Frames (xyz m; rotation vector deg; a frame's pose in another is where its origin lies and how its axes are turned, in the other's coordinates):
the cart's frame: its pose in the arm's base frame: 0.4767 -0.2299 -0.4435 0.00 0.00 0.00
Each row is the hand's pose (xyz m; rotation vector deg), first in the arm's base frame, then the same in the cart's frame.
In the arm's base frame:
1: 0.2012 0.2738 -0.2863 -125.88 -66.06 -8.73
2: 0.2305 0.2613 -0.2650 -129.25 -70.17 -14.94
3: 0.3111 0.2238 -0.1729 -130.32 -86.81 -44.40
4: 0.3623 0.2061 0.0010 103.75 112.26 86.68
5: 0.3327 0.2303 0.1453 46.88 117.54 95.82
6: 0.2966 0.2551 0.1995 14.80 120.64 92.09
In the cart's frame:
1: -0.2755 0.5037 0.1572 -125.88 -66.06 -8.73
2: -0.2462 0.4912 0.1785 -129.25 -70.17 -14.94
3: -0.1656 0.4537 0.2706 -130.32 -86.81 -44.40
4: -0.1144 0.4360 0.4445 103.75 112.26 86.68
5: -0.1440 0.4602 0.5888 46.88 117.54 95.82
6: -0.1801 0.4850 0.6430 14.80 120.64 92.09

